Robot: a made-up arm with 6 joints. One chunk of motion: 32 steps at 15 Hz.
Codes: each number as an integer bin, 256 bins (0 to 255) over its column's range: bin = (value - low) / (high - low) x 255, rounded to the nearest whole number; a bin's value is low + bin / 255 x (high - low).
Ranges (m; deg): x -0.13..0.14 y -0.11..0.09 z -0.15..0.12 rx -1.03..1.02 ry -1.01..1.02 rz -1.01..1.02
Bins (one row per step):
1: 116 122 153 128 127 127
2: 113 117 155 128 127 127
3: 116 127 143 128 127 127
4: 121 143 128 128 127 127
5: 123 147 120 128 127 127
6: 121 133 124 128 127 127
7: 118 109 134 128 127 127
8: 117 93 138 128 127 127
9: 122 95 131 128 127 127
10: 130 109 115 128 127 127
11: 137 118 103 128 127 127
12: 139 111 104 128 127 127
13: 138 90 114 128 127 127
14: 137 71 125 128 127 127
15: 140 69 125 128 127 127
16: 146 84 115 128 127 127
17: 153 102 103 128 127 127
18: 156 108 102 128 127 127
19: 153 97 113 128 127 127
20: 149 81 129 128 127 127
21: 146 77 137 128 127 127
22: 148 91 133 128 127 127
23: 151 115 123 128 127 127
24: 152 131 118 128 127 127
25: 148 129 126 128 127 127
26: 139 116 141 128 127 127
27: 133 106 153 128 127 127
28: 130 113 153 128 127 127
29: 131 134 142 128 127 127
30: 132 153 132 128 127 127
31: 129 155 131 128 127 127
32: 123 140 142 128 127 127
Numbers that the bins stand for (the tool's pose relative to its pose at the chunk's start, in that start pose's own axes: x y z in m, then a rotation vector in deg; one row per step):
1: -0.0072 -0.0143 0.0120 0.00 0.00 0.00
2: -0.0104 -0.0182 0.0141 0.00 0.00 0.00
3: -0.0072 -0.0104 0.0014 0.00 0.00 0.00
4: -0.0019 0.0022 -0.0145 0.00 0.00 0.00
5: 0.0002 0.0053 -0.0229 0.00 0.00 0.00
6: -0.0019 -0.0057 -0.0187 0.00 0.00 0.00
7: -0.0051 -0.0245 -0.0081 0.00 0.00 0.00
8: -0.0061 -0.0371 -0.0039 0.00 0.00 0.00
9: -0.0008 -0.0355 -0.0113 0.00 0.00 0.00
10: 0.0076 -0.0245 -0.0282 0.00 0.00 0.00
11: 0.0151 -0.0175 -0.0409 0.00 0.00 0.00
12: 0.0172 -0.0229 -0.0399 0.00 0.00 0.00
13: 0.0161 -0.0394 -0.0293 0.00 0.00 0.00
14: 0.0151 -0.0543 -0.0176 0.00 0.00 0.00
15: 0.0182 -0.0559 -0.0176 0.00 0.00 0.00
16: 0.0246 -0.0441 -0.0282 0.00 0.00 0.00
17: 0.0320 -0.0300 -0.0409 0.00 0.00 0.00
18: 0.0352 -0.0253 -0.0420 0.00 0.00 0.00
19: 0.0320 -0.0339 -0.0304 0.00 0.00 0.00
20: 0.0278 -0.0465 -0.0134 0.00 0.00 0.00
21: 0.0246 -0.0496 -0.0049 0.00 0.00 0.00
22: 0.0267 -0.0386 -0.0092 0.00 0.00 0.00
23: 0.0299 -0.0198 -0.0198 0.00 0.00 0.00
24: 0.0309 -0.0073 -0.0251 0.00 0.00 0.00
25: 0.0267 -0.0088 -0.0166 0.00 0.00 0.00
26: 0.0172 -0.0190 -0.0007 0.00 0.00 0.00
27: 0.0108 -0.0269 0.0120 0.00 0.00 0.00
28: 0.0076 -0.0214 0.0120 0.00 0.00 0.00
29: 0.0087 -0.0049 0.0004 0.00 0.00 0.00
30: 0.0098 0.0100 -0.0102 0.00 0.00 0.00
31: 0.0066 0.0116 -0.0113 0.00 0.00 0.00
32: 0.0002 -0.0002 0.0004 0.00 0.00 0.00

